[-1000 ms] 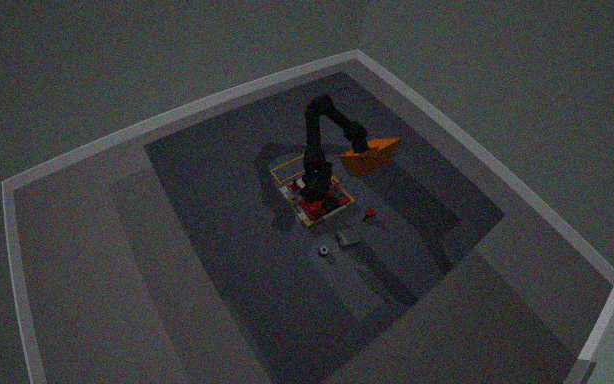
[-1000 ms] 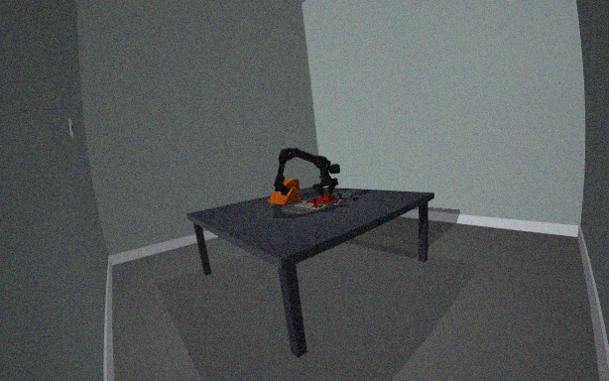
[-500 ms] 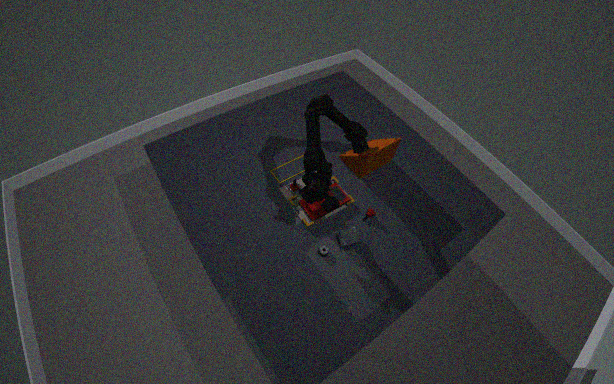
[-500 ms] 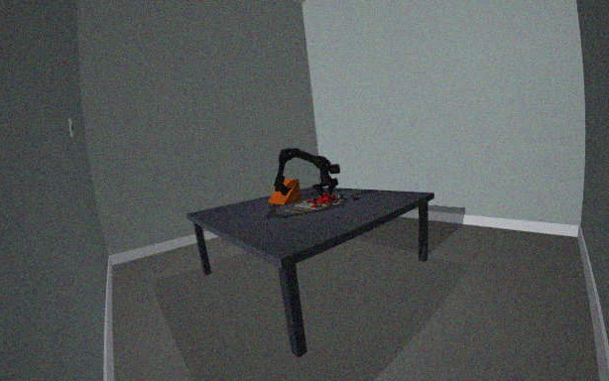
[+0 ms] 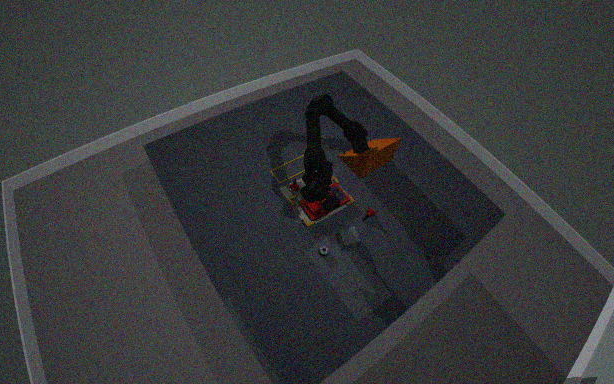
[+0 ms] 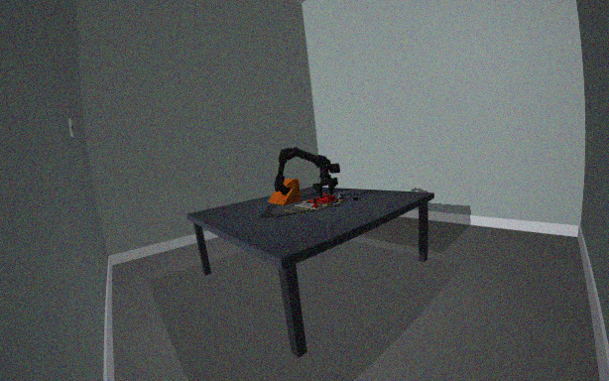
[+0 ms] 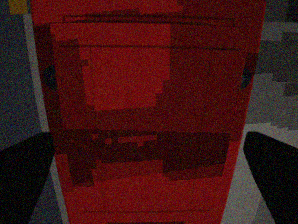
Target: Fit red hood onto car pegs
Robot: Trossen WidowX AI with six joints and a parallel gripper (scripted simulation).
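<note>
Now: gripper tip right at the red hood. The rest, counted from my gripper tip: grey engine block: 20 mm below, 10 mm to the left.
</note>
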